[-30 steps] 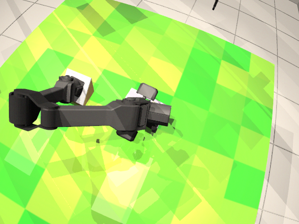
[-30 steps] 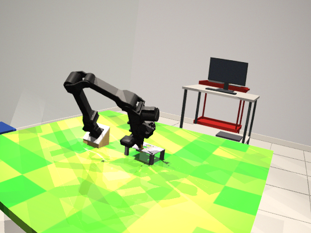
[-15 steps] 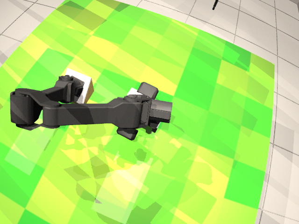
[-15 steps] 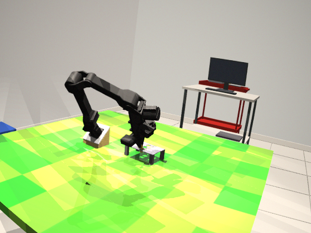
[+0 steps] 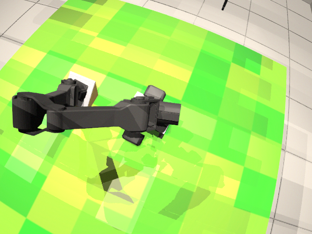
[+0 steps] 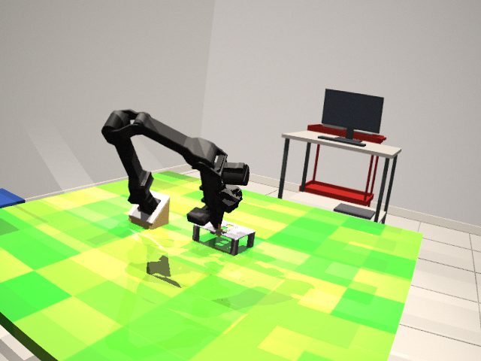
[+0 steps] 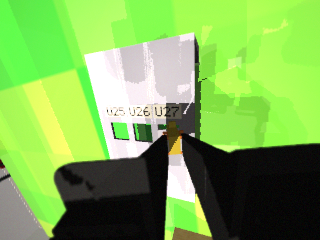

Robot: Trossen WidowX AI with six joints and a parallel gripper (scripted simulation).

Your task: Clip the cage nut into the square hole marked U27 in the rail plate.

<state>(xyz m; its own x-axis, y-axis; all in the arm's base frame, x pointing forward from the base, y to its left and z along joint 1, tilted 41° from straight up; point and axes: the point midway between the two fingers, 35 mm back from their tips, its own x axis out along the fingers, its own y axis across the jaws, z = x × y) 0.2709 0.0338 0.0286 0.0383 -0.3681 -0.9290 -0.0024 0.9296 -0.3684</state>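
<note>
Right now my gripper tip is 1 cm above the cage nut.
</note>
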